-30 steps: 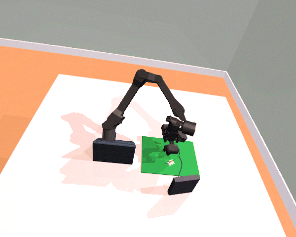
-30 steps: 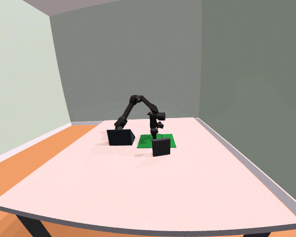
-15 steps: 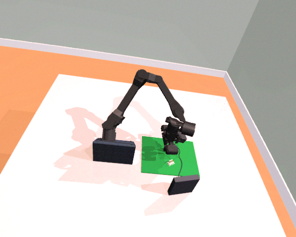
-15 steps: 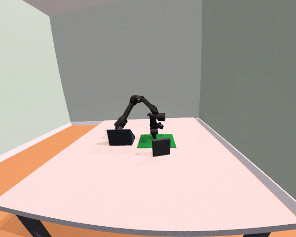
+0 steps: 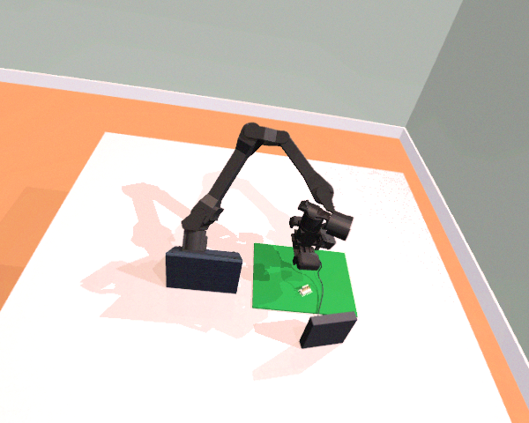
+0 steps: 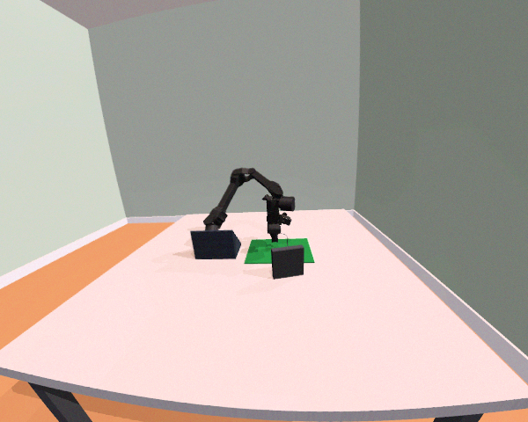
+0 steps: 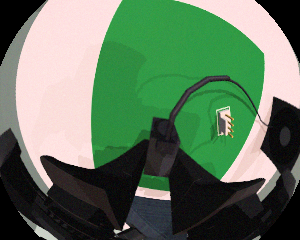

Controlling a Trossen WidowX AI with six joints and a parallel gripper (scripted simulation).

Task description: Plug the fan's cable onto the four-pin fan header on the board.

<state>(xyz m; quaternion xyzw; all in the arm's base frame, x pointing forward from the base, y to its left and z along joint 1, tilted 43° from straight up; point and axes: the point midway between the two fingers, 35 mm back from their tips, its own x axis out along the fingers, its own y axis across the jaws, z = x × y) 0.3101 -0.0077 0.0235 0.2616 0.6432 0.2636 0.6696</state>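
Right now the pale four-pin header is 8 cm to the right of my gripper tip, 4 cm below it and 2 cm ahead of it. From my gripper tip the other things lie so: dark fan block (23 cm to the right, 4 cm ahead, 2 cm above); black fan plug (1 cm ahead, 1 cm above); green board (6 cm below, 3 cm to the right, 2 cm ahead).
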